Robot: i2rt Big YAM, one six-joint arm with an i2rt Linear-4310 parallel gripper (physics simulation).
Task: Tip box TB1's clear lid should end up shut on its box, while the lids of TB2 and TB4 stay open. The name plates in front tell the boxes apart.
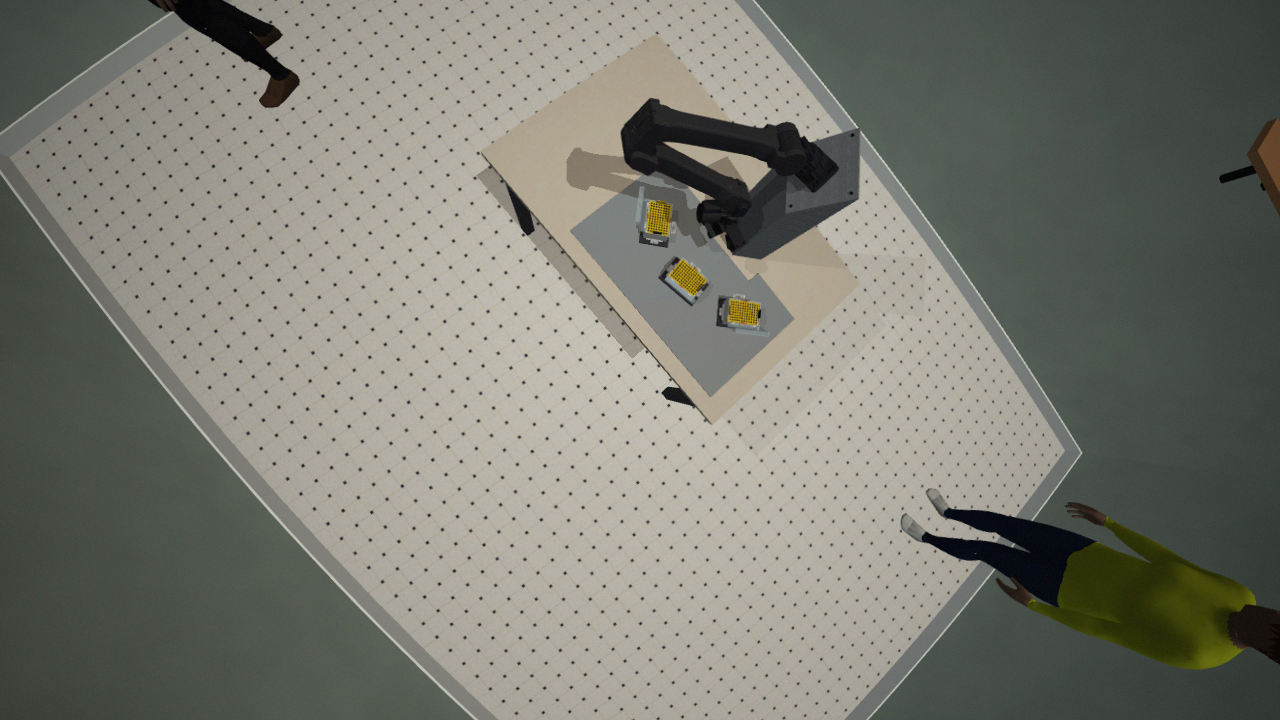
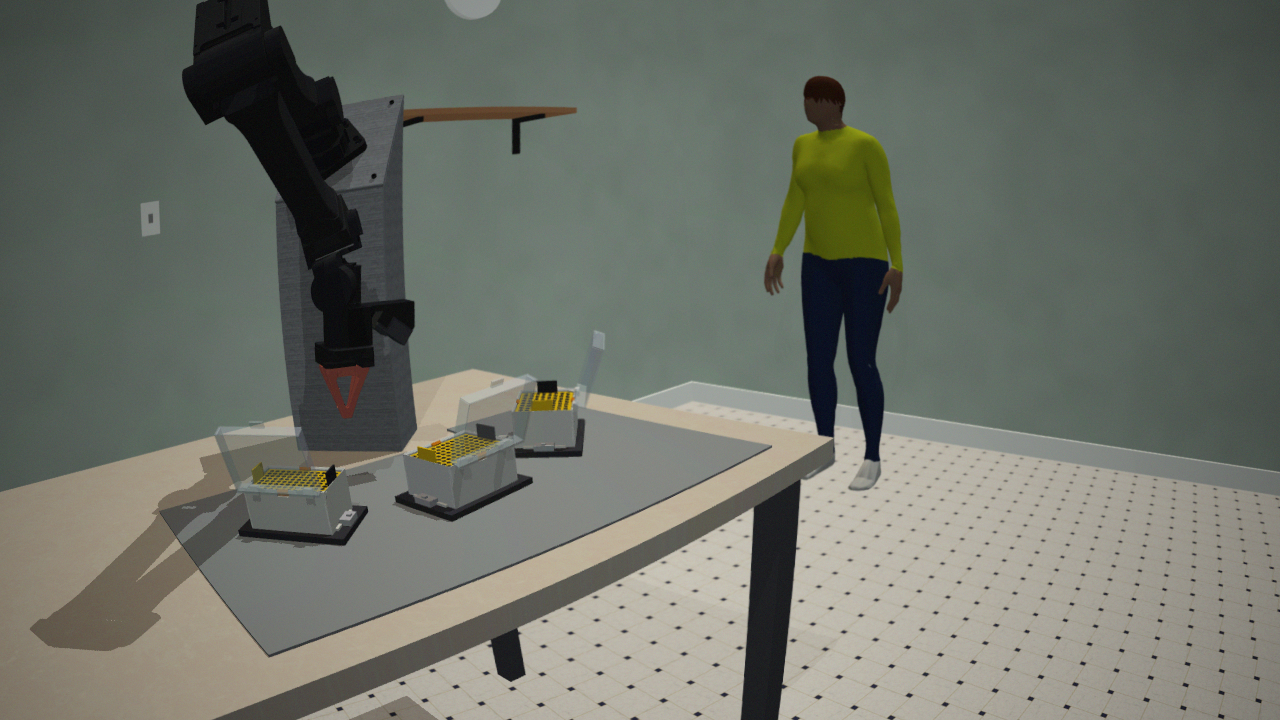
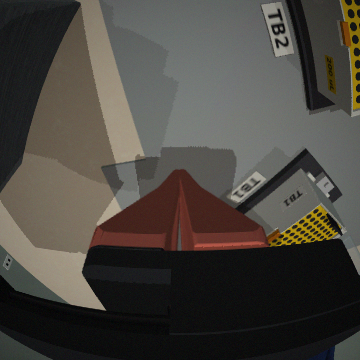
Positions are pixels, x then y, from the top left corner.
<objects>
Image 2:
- my gripper: 347, 417
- clear lid: 596, 348
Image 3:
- my gripper: 179, 178
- grey mat: 206, 94
</objects>
